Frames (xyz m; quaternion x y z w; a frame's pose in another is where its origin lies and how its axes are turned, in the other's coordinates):
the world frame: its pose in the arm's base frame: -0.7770 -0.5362 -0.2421 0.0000 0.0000 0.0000 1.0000
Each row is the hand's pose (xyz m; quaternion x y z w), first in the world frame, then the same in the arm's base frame.
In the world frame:
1: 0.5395 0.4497 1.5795 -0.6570 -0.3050 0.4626 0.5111
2: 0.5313 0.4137 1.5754 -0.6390 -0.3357 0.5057 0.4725
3: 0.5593 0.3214 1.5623 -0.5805 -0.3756 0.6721 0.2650
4: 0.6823 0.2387 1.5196 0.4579 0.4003 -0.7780 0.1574
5: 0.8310 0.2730 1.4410 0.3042 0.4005 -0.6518 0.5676
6: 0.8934 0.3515 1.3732 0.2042 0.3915 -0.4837 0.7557
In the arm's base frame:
1: -0.2375 -0.0865 1.3374 -0.6570 -0.3050 0.4626 0.5111
2: -0.2457 -0.1225 1.3333 -0.6390 -0.3357 0.5057 0.4725
3: -0.2177 -0.2148 1.3202 -0.5805 -0.3756 0.6721 0.2650
4: -0.0947 -0.2975 1.2775 0.4579 0.4003 -0.7780 0.1574
5: 0.0540 -0.2632 1.1989 0.3042 0.4005 -0.6518 0.5676
6: 0.1164 -0.1847 1.1311 0.2042 0.3915 -0.4837 0.7557

